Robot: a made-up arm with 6 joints. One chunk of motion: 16 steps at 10 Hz.
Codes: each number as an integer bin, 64 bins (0 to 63) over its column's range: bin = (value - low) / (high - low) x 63, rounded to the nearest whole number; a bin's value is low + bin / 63 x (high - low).
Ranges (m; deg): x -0.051..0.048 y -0.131..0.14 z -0.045..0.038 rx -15..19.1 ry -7.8..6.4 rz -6.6..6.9
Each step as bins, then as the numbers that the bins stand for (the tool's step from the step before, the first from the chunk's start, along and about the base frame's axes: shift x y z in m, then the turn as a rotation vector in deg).
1 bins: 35 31 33 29 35 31
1 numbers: 0.00400 0.00235 -0.00152 0.697 0.089 0.043
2 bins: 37 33 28 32 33 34
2 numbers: 0.00714 0.01095 -0.00811 2.321 -0.362 0.686
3 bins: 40 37 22 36 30 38
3 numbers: 0.01186 0.02816 -0.01602 4.486 -1.038 1.543
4 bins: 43 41 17 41 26 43
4 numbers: 0.01657 0.04537 -0.02260 7.192 -1.940 2.614
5 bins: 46 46 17 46 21 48
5 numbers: 0.02129 0.06687 -0.02260 9.898 -3.067 3.686
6 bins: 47 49 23 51 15 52
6 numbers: 0.02286 0.07978 -0.01470 12.605 -4.419 4.543
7 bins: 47 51 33 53 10 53
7 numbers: 0.02286 0.08838 -0.00152 13.687 -5.546 4.757
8 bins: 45 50 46 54 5 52
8 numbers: 0.01971 0.08408 0.01560 14.229 -6.673 4.543
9 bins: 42 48 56 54 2 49
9 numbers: 0.01500 0.07548 0.02878 14.229 -7.349 3.900
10 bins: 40 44 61 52 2 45
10 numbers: 0.01186 0.05827 0.03537 13.146 -7.349 3.043
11 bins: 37 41 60 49 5 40
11 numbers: 0.00714 0.04537 0.03405 11.522 -6.673 1.971
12 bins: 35 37 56 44 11 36
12 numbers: 0.00400 0.02816 0.02878 8.816 -5.321 1.114
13 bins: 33 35 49 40 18 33
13 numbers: 0.00086 0.01956 0.01956 6.651 -3.743 0.471
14 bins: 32 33 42 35 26 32
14 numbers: -0.00071 0.01095 0.01033 3.944 -1.940 0.257
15 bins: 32 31 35 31 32 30
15 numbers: -0.00071 0.00235 0.00111 1.779 -0.587 -0.171
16 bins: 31 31 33 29 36 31
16 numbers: -0.00229 0.00235 -0.00152 0.697 0.314 0.043
